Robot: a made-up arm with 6 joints. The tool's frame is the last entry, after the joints. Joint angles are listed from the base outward. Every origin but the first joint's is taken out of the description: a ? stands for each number. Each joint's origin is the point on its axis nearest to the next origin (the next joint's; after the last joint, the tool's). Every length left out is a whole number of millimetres.
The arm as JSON. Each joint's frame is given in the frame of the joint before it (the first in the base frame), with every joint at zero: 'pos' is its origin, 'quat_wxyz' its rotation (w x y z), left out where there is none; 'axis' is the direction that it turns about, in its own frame. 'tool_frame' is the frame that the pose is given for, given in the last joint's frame.
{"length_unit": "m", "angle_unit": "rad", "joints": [
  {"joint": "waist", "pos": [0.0, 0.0, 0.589], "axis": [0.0, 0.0, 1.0]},
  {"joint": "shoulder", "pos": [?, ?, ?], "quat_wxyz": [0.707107, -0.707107, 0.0, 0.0], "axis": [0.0, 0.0, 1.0]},
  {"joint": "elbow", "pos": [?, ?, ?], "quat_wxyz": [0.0, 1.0, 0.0, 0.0], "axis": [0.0, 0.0, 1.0]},
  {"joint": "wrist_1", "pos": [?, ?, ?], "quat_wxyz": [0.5, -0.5, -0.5, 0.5], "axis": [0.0, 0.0, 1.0]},
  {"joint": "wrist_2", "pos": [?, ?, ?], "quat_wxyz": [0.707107, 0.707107, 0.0, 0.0], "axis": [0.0, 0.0, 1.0]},
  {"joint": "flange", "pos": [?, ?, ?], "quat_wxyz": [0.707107, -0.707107, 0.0, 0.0], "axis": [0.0, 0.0, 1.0]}
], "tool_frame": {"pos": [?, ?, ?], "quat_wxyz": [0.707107, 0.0, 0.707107, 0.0]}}
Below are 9 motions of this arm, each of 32 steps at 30 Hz.
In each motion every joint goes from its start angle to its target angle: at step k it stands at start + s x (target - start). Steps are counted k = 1, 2, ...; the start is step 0. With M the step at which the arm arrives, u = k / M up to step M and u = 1 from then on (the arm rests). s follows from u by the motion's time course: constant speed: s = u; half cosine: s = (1 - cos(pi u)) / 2; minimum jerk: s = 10 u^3 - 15 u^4 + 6 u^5.
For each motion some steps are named. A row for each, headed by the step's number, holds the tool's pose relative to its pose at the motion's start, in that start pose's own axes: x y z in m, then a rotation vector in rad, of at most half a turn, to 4 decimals.
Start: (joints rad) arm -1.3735 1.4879 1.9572 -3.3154 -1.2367 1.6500
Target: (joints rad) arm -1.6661 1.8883 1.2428 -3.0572 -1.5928 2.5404
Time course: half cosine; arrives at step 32
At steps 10, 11, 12, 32:
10: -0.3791 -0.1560 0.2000 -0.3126 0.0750 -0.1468
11: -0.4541 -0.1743 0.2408 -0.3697 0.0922 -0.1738
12: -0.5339 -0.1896 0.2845 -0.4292 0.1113 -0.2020
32: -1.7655 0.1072 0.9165 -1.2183 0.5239 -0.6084

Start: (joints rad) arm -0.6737 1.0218 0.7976 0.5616 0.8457 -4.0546
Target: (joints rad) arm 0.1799 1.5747 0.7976 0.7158 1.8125 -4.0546
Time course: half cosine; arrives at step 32
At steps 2, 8, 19, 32:
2: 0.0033 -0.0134 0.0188 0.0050 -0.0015 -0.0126
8: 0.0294 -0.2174 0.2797 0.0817 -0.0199 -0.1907
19: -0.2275 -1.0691 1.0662 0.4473 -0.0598 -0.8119
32: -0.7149 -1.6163 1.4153 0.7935 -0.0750 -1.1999

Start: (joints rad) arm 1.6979 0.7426 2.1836 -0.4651 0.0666 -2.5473
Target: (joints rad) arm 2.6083 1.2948 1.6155 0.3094 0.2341 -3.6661
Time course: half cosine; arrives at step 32
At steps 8, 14, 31, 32:
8: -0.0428 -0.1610 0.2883 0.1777 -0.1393 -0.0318
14: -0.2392 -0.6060 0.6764 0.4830 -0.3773 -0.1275
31: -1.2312 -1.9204 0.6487 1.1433 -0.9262 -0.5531
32: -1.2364 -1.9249 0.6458 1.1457 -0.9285 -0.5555

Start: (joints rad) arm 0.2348 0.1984 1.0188 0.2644 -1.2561 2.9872
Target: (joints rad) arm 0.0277 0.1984 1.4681 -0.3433 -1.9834 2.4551
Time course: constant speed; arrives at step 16
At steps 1, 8, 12, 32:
1: -0.0362 0.0191 -0.0033 0.0560 -0.0239 -0.0190
8: -0.3065 0.1252 0.0047 0.3795 -0.1989 -0.1567
12: -0.4706 0.1654 0.0343 0.5057 -0.3059 -0.2268
32: -0.6368 0.1925 0.0827 0.5879 -0.4159 -0.2783

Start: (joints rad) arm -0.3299 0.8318 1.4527 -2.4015 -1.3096 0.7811
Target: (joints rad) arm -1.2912 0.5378 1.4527 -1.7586 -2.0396 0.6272
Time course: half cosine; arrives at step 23
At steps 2, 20, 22, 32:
2: -0.0119 0.0200 0.0193 -0.0166 0.0181 -0.0074
20: -0.2817 1.1956 0.4420 -0.3454 0.9040 -0.8760
22: -0.2779 1.2401 0.4386 -0.3354 0.9276 -0.9263
32: -0.2774 1.2457 0.4381 -0.3340 0.9305 -0.9327

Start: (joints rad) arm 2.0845 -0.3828 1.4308 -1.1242 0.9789 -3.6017
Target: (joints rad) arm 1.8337 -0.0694 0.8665 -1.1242 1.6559 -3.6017
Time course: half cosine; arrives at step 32
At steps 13, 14, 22, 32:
13: -0.2056 0.4951 -0.0977 -0.2874 0.1078 -0.0012
14: -0.2339 0.5564 -0.1234 -0.3276 0.1211 -0.0066
22: -0.4525 0.9776 -0.4176 -0.6521 0.2134 -0.0908
32: -0.5720 1.1637 -0.6556 -0.8463 0.2539 -0.1738

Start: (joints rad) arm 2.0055 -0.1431 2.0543 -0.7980 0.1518 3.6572
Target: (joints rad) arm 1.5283 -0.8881 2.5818 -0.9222 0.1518 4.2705
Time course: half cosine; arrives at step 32
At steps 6, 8, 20, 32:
6: 0.0021 -0.1113 -0.1948 -0.0579 0.0981 -0.0540
8: -0.0119 -0.1989 -0.3350 -0.0985 0.1712 -0.0930
20: -0.6625 -0.9841 -1.3275 -0.3491 0.8381 -0.3991
32: -1.3445 -1.2582 -1.6445 -0.3782 1.2288 -0.5312

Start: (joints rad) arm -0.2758 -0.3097 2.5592 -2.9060 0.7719 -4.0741
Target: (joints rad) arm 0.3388 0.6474 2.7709 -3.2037 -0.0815 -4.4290
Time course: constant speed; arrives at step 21
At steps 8, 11, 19, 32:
8: 0.2008 -0.5864 -0.2524 0.3962 -0.0153 -0.0022
11: 0.2162 -0.7808 -0.3876 0.5557 -0.0380 -0.0078
19: 0.1210 -1.1653 -0.8238 0.9925 -0.1514 -0.0398
32: 0.0714 -1.2237 -0.9425 1.1012 -0.1924 -0.0524

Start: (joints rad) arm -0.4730 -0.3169 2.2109 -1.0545 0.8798 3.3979
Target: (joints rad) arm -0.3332 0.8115 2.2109 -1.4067 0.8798 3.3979
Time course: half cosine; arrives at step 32
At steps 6, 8, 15, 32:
6: -0.0860 0.1795 0.0834 -0.0442 -0.0577 0.0721
8: -0.1587 0.3115 0.1351 -0.0769 -0.0993 0.1264
15: -0.6170 0.9256 0.2606 -0.2392 -0.2897 0.4023
32: -1.7221 1.7000 -0.0500 -0.5535 -0.5789 0.9251

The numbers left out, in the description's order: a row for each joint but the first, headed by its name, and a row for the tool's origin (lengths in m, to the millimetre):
shoulder: 0.115 0.0 0.0
elbow: 0.0 -0.803 0.0
wrist_1: 1.443 0.24 0.0
wrist_2: 0.0 0.0 0.0
flange: 0.0 -0.185 0.0
tool: 0.0 0.0 0.0

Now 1 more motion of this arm.
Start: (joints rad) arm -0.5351 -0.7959 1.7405 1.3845 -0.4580 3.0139
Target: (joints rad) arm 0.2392 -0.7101 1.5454 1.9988 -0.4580 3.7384
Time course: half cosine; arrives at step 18
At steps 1, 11, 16, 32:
1: 0.0052 -0.0003 0.0107 -0.0072 -0.0052 0.0001
11: 0.2199 -0.1851 0.9532 -0.6269 -0.3798 -0.1875
16: 0.1735 -0.3593 1.3281 -0.8839 -0.4630 -0.3736
32: 0.1646 -0.3794 1.3626 -0.9086 -0.4674 -0.3946

